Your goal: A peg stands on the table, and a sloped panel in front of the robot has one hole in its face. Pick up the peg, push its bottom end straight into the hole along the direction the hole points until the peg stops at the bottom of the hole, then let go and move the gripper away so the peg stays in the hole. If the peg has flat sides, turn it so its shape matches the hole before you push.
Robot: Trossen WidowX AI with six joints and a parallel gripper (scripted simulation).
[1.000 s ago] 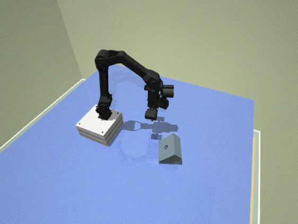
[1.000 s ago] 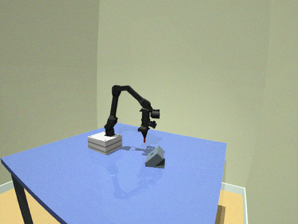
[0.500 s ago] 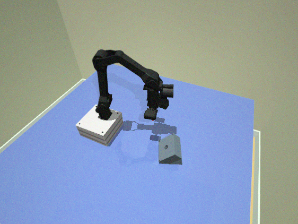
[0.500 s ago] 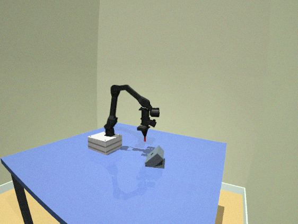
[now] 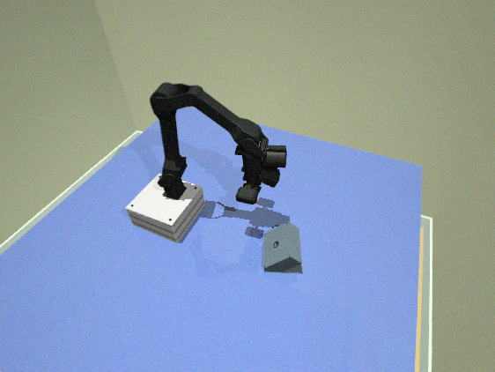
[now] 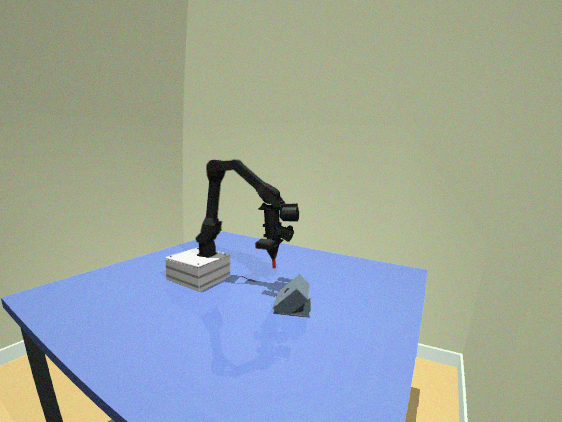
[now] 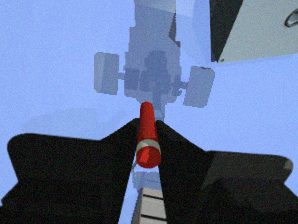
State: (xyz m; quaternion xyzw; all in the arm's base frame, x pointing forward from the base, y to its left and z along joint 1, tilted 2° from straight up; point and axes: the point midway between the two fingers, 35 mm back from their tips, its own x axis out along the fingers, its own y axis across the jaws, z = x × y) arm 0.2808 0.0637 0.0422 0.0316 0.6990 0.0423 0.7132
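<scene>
My gripper tip is 13 cm short of the grey sloped panel, 13 cm to the left of it and 7 cm above it. Round my gripper tip: red round peg 2 cm above.
</scene>
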